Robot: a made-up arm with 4 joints. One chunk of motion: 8 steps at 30 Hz.
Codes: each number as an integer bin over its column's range. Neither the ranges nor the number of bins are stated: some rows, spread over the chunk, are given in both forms.
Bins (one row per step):
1: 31 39 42 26
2: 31 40 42 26
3: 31 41 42 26
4: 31 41 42 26
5: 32 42 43 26
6: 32 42 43 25
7: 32 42 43 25
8: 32 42 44 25
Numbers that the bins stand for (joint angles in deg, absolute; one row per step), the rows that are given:
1: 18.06 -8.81 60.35 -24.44
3: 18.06 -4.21 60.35 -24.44
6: 22.05 -1.91 64.27 -27.84
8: 22.05 -1.91 68.19 -27.84
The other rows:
2: 18.06 -6.51 60.35 -24.44
4: 18.06 -4.21 60.35 -24.44
5: 22.05 -1.91 64.27 -24.44
7: 22.05 -1.91 64.27 -27.84

